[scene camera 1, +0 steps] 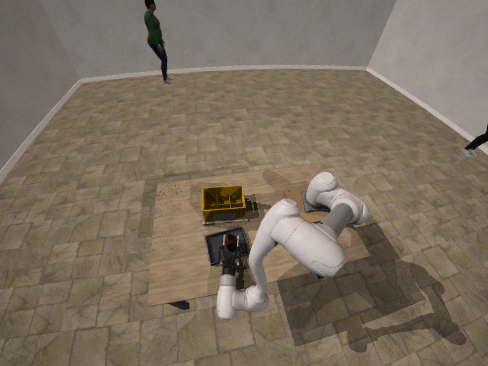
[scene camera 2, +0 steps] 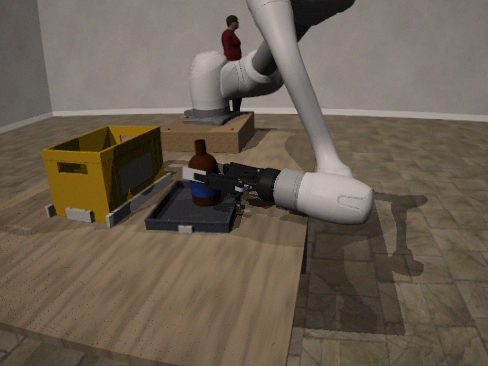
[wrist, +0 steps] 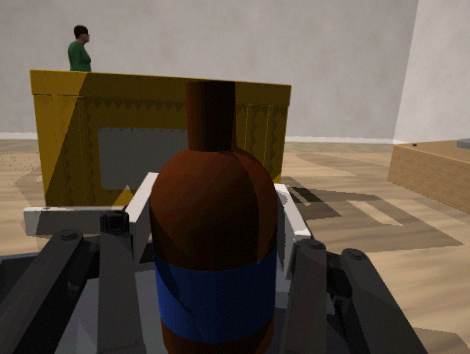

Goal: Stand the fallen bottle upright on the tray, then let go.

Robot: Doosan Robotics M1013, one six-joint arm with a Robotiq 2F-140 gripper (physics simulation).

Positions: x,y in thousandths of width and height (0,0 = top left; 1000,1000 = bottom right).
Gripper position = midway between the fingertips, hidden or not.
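Observation:
I can see my gripper (scene camera 2: 394,460), and the wrist view shows my gripper (wrist: 461,555) too. A brown bottle (scene camera 2: 415,439) is visible to me as well, and in the wrist view I see the same brown bottle (wrist: 454,586).

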